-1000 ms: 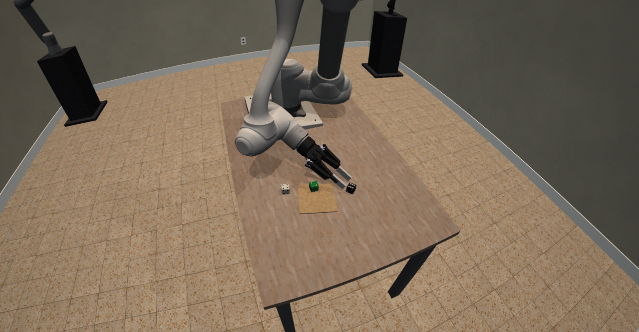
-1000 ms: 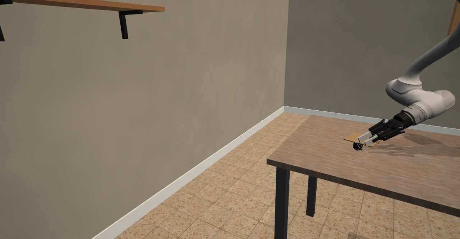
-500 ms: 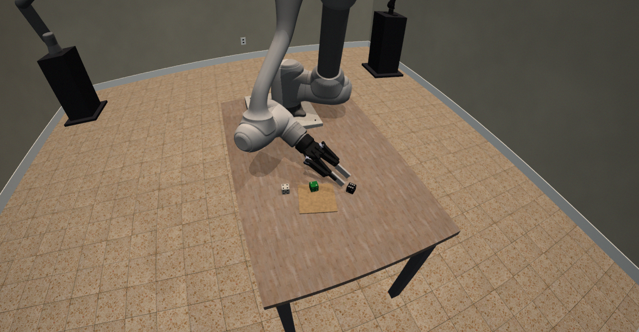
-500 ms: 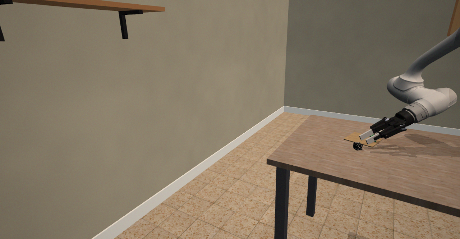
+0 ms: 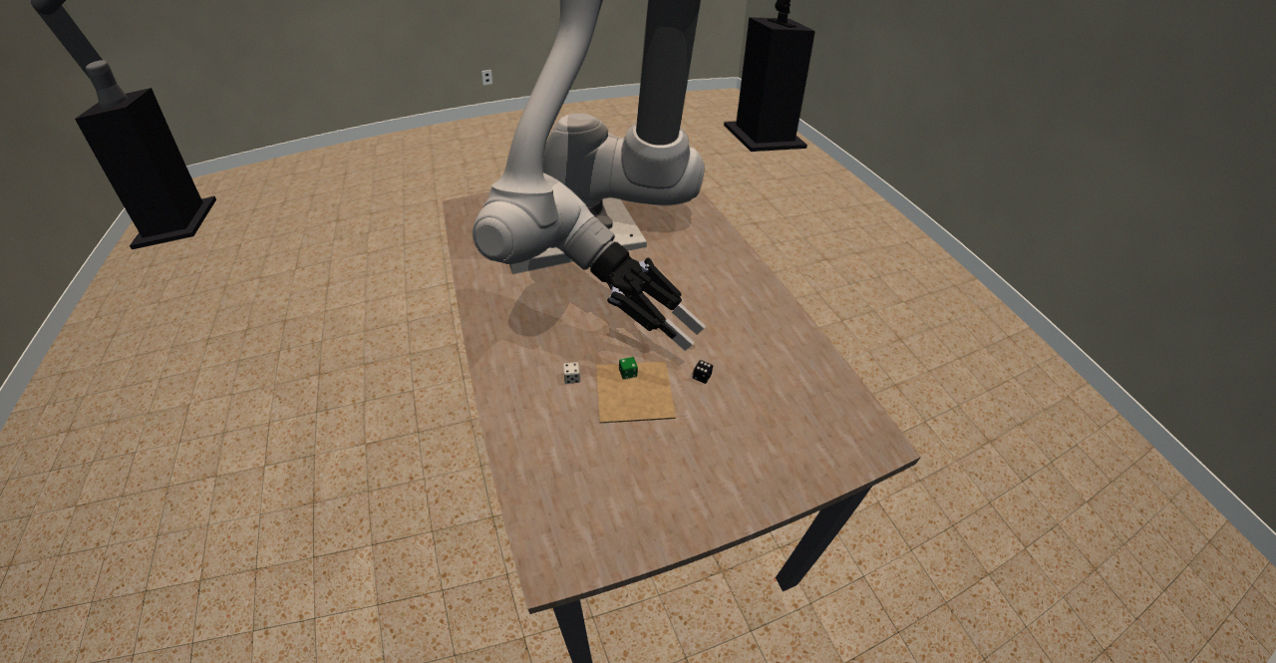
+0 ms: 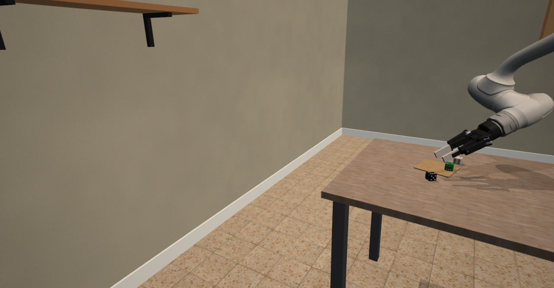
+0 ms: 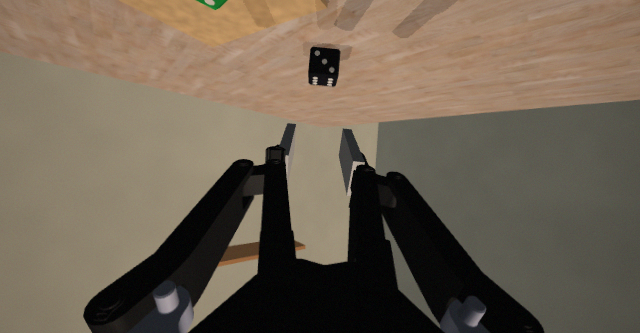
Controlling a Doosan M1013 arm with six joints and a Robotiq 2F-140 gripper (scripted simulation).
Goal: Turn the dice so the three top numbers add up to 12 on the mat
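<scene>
My gripper is now 90 mm above the black die, 40 mm to the right of it and 40 mm short of it. The rest, counted from my hand: white die 210 mm to the right, 90 mm below, 20 mm behind; green die 100 mm to the right, 90 mm below, 10 mm behind; tan mat 110 mm below, 100 mm to the right, 40 mm ahead.
</scene>
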